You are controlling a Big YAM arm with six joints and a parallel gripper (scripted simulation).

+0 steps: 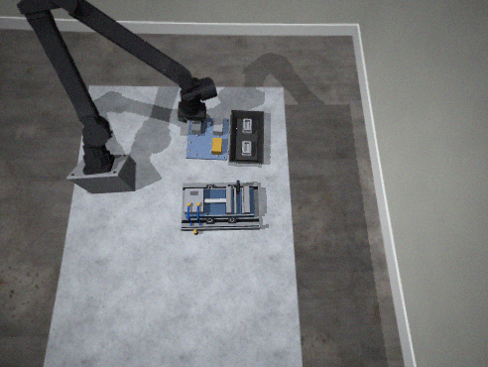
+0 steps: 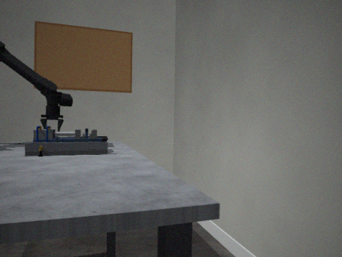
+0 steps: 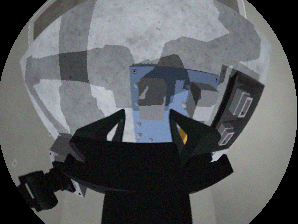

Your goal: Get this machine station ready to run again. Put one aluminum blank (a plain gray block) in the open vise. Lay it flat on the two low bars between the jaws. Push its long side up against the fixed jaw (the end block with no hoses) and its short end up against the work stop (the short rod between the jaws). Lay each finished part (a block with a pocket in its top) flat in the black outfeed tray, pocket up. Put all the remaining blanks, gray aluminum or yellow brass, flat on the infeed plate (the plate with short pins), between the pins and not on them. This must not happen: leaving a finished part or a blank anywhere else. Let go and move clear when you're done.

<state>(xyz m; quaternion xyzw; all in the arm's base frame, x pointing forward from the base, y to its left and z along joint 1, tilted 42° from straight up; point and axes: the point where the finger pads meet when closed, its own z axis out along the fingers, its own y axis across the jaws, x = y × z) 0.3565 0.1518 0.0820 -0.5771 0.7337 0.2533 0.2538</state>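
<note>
The gray block is 1 cm ahead of my hand and 4 cm below it. Round my hand: yellow brass blank 8 cm ahead, 11 cm to the right, 4 cm below; then vise 5 cm ahead, 35 cm to the right, 3 cm below; then blue infeed plate 4 cm ahead, 5 cm to the right, 6 cm below.
</note>
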